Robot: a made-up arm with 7 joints. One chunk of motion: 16 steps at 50 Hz.
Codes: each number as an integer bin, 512 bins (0 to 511) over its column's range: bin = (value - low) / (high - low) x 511, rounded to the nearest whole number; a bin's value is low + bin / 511 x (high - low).
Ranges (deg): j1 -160..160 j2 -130..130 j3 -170.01..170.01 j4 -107..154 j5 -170.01..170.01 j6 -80.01..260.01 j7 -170.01..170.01
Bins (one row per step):
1: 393 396 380 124 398 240 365
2: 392 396 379 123 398 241 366
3: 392 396 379 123 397 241 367
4: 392 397 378 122 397 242 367
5: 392 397 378 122 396 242 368
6: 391 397 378 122 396 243 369
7: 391 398 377 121 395 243 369
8: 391 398 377 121 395 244 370
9: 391 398 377 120 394 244 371
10: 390 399 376 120 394 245 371
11: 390 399 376 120 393 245 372
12: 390 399 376 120 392 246 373
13: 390 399 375 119 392 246 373
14: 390 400 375 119 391 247 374
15: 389 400 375 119 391 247 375
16: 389 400 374 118 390 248 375
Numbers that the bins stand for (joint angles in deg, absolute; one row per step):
1: 86.11 71.49 82.84 -43.67 94.82 79.69 72.86
2: 85.48 71.49 82.18 -44.18 94.82 80.35 73.53
3: 85.48 71.49 82.18 -44.18 94.15 80.35 74.19
4: 85.48 72.00 81.51 -44.69 94.15 81.02 74.19
5: 85.48 72.00 81.51 -44.69 93.49 81.02 74.86
6: 84.85 72.00 81.51 -44.69 93.49 81.68 75.52
7: 84.85 72.50 80.85 -45.20 92.82 81.68 75.52
8: 84.85 72.50 80.85 -45.20 92.82 82.35 76.19
9: 84.85 72.50 80.85 -45.71 92.16 82.35 76.85
10: 84.23 73.01 80.18 -45.71 92.16 83.01 76.85
11: 84.23 73.01 80.18 -45.71 91.49 83.01 77.52
12: 84.23 73.01 80.18 -45.71 90.83 83.68 78.18
13: 84.23 73.01 79.52 -46.22 90.83 83.68 78.18
14: 84.23 73.52 79.52 -46.22 90.16 84.34 78.85
15: 83.60 73.52 79.52 -46.22 90.16 84.34 79.52
16: 83.60 73.52 78.85 -46.73 89.50 85.01 79.52

